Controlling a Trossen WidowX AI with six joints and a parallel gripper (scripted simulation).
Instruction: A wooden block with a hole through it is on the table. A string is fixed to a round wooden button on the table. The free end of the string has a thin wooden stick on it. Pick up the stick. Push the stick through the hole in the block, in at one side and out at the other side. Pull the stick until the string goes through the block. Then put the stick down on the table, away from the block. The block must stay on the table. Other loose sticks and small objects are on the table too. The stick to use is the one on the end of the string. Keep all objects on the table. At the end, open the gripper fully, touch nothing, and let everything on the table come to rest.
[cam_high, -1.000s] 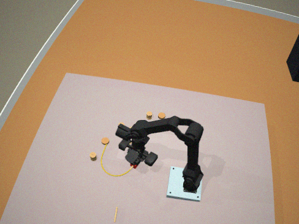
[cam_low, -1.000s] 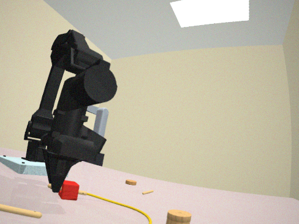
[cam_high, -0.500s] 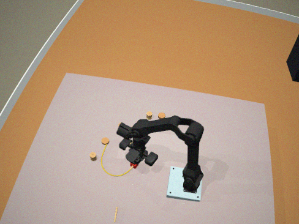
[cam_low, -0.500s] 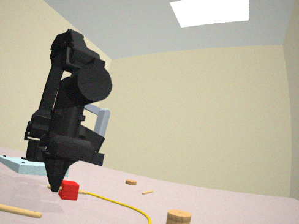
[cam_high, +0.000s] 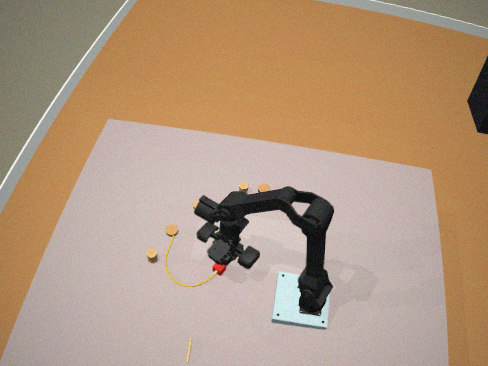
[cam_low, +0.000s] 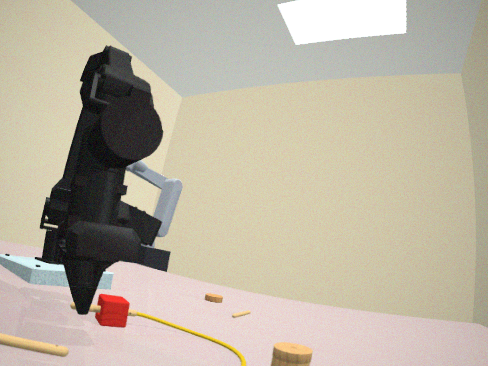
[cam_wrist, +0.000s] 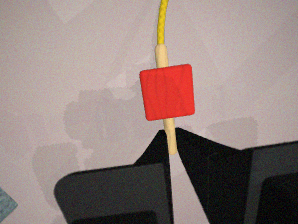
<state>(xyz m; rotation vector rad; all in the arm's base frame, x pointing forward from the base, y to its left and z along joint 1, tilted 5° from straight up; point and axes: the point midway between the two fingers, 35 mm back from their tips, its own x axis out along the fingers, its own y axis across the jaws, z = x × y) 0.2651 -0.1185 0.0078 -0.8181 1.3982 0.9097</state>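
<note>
The red block lies 30 mm to the left of my gripper tip, 10 mm ahead of it and 10 mm above it. The rest, counted from my gripper tip: round button 190 mm ahead, 80 mm to the right.
</note>
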